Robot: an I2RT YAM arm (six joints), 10 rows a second.
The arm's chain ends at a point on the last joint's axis. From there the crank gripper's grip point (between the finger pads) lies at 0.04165 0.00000 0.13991 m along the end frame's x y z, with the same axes.
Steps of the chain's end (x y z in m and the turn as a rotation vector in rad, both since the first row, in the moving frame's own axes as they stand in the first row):
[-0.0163 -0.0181 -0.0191 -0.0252 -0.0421 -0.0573]
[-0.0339 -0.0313 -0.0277 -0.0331 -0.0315 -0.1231]
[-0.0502 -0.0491 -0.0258 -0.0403 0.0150 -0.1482]
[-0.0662 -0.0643 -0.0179 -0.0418 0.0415 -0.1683]
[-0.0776 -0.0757 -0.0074 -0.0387 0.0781 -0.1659]
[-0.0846 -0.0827 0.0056 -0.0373 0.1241 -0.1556]
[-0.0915 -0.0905 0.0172 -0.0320 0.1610 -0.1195]
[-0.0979 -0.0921 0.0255 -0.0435 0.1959 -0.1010]
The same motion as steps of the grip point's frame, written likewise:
[-0.0222 -0.0168 -0.0175 -0.0252 -0.0421 -0.0573]
[-0.0383 -0.0315 -0.0265 -0.0331 -0.0315 -0.1231]
[-0.0482 -0.0498 -0.0264 -0.0403 0.0150 -0.1482]
[-0.0606 -0.0660 -0.0197 -0.0418 0.0415 -0.1683]
[-0.0670 -0.0782 -0.0110 -0.0387 0.0781 -0.1659]
[-0.0678 -0.0854 -0.0006 -0.0373 0.1241 -0.1556]
[-0.0697 -0.0924 0.0087 -0.0320 0.1610 -0.1195]
[-0.0714 -0.0918 0.0147 -0.0435 0.1959 -0.1010]

